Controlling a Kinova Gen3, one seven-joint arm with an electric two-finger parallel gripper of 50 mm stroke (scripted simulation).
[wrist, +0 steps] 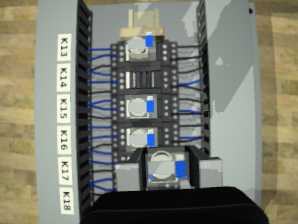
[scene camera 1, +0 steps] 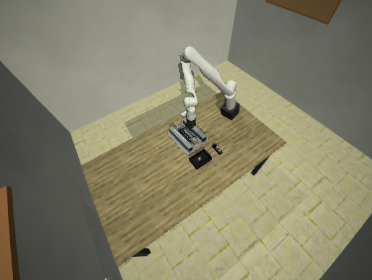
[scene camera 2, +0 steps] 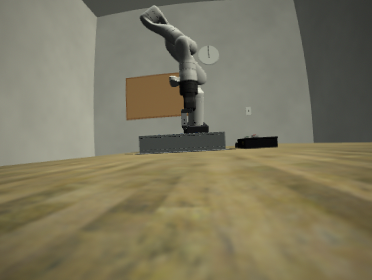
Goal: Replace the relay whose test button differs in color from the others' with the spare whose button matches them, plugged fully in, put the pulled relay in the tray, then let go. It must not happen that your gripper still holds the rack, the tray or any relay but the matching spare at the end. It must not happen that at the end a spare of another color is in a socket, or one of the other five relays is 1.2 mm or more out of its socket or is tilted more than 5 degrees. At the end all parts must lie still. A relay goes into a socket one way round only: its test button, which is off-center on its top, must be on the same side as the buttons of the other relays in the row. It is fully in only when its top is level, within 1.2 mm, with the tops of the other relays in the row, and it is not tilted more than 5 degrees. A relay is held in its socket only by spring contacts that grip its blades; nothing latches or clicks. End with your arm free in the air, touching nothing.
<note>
In view: my gripper (wrist: 166, 160), a relay (wrist: 166, 165), a relay (wrist: 140, 46) and a relay (wrist: 136, 106).
</note>
